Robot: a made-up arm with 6 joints.
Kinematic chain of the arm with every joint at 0, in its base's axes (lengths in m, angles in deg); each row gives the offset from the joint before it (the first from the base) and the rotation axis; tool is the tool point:
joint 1: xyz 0 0 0.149 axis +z
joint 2: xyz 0 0.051 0 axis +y
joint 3: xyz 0 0 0.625 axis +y
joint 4: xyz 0 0 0.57 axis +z
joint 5: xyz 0 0 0 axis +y
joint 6: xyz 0 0 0.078 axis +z
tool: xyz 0 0 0
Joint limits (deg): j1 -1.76..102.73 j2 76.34..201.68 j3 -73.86..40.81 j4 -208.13..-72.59 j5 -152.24..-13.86 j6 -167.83..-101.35
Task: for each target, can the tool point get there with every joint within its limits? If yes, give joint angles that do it. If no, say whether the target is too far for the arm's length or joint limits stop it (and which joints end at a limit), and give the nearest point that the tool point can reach.
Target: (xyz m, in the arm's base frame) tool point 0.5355 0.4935 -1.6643
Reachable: no: too far | nearest point 0.3488 0.3214 -1.0320 | short by 0.681 m
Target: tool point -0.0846 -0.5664 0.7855
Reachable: no: joint limits stop it (at a limit: joint 1, joint 2, joint 3, joint 4, joint 5) | nearest point 0.6617 0.0136 0.7957 | short by 0.945 m
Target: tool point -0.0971 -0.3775 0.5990
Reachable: no: joint limits stop it (at a limit: joint 1, joint 2, joint 3, joint 4, joint 5) | nearest point 0.6205 0.0666 0.7976 | short by 0.867 m
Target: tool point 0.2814 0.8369 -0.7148
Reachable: yes | joints 65.17 139.01 -13.83 -138.54 -60.68 -113.47
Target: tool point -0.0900 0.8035 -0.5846
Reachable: yes | joints 93.93 160.84 -63.08 -195.02 -53.43 -114.13
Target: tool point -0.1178 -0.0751 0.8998
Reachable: no: joint limits stop it (at a limit: joint 1, joint 2, joint 3, joint 4) | nearest point -0.2565 0.5661 0.8683 | short by 0.657 m
